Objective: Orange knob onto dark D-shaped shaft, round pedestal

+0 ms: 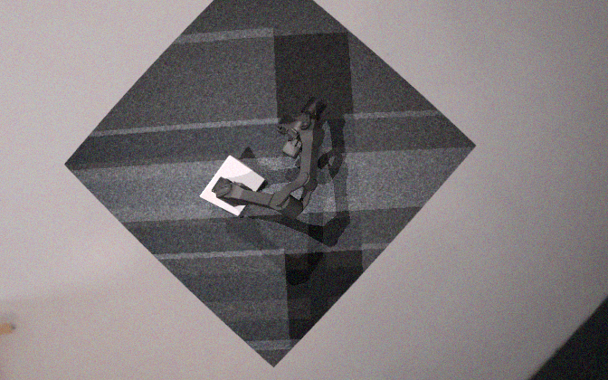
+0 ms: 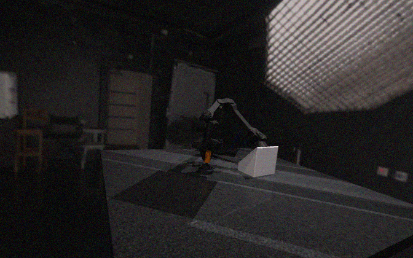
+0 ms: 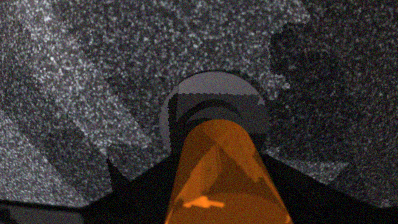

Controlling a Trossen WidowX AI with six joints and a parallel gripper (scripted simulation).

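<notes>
Now: the orange knob 20 mm above my gripper tip. The rest, counted from my gripper tip: dark pedestal base (40 mm below).
</notes>
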